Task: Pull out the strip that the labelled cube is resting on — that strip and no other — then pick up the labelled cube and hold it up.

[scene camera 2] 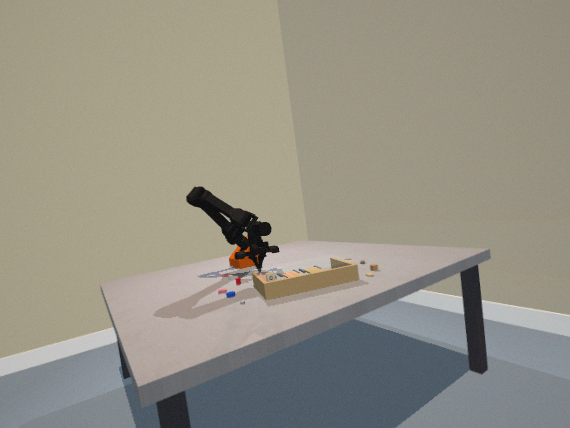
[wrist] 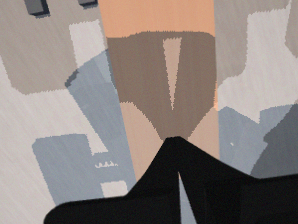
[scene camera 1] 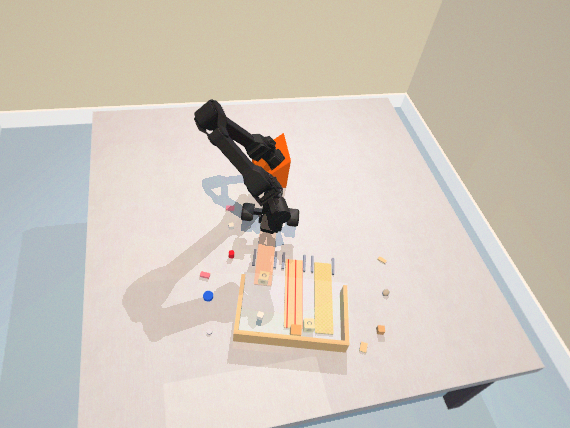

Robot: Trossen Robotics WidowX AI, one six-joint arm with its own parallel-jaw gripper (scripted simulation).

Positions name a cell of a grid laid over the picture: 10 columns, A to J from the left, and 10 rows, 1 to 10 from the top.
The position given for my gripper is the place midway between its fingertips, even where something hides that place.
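There is a peach strip (wrist: F4) that I can see. The same wrist view gives me my own gripper (wrist: F7), and I find my gripper (scene camera 1: E6) from the scene camera as well.
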